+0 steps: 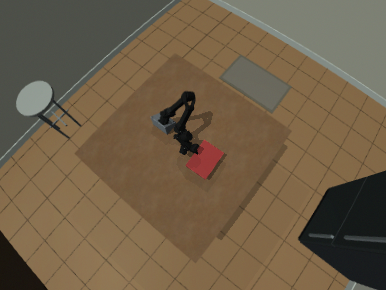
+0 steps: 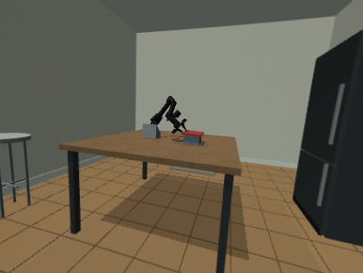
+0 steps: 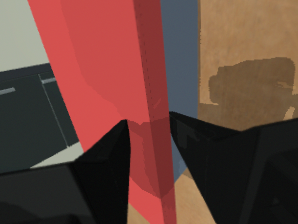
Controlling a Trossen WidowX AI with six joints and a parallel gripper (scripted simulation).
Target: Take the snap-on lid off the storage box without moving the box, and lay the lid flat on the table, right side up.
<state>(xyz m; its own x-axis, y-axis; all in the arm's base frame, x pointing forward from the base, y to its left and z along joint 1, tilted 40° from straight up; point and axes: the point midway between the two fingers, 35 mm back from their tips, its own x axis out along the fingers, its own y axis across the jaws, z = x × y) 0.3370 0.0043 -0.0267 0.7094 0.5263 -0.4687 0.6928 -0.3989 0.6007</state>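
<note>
Right now my gripper tip is 80 mm short of the red lid and 10 mm to the right of it. Round my gripper tip: storage box (80 mm ahead, 10 mm to the left, 50 mm below).
</note>
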